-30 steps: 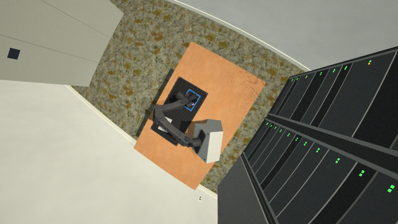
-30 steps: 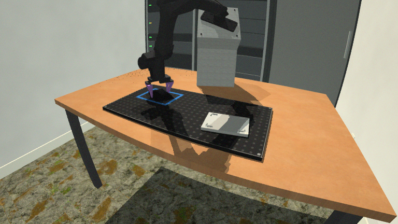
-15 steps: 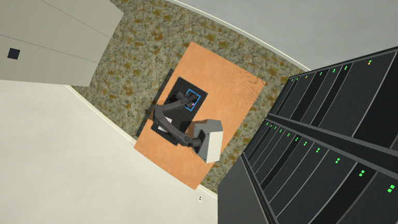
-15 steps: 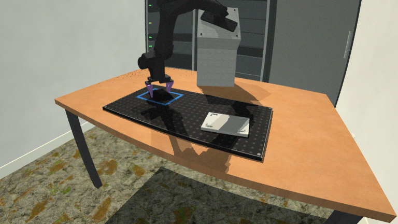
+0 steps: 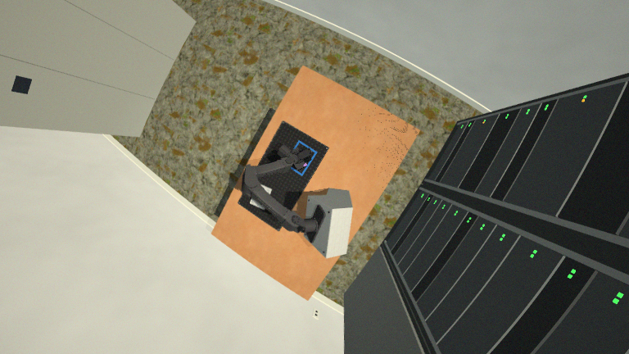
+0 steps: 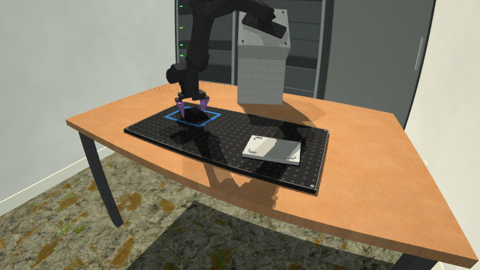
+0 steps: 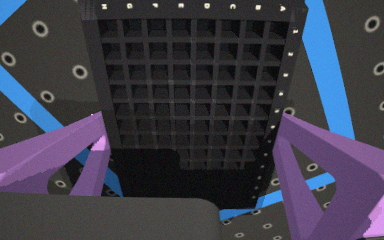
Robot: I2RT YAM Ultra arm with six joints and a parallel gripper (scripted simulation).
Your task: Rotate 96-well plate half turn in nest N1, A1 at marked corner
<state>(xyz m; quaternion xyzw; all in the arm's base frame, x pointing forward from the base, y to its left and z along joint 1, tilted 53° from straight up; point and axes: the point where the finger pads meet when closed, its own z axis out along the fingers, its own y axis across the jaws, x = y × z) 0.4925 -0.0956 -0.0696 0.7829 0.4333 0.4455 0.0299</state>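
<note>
My gripper is now 40 cm to the right of the plate nest N1 and 2 cm short of it. Round my hand: black 96-well plate (right at my hand); then A1 mark (49 cm to the left, 5 cm ahead).
</note>
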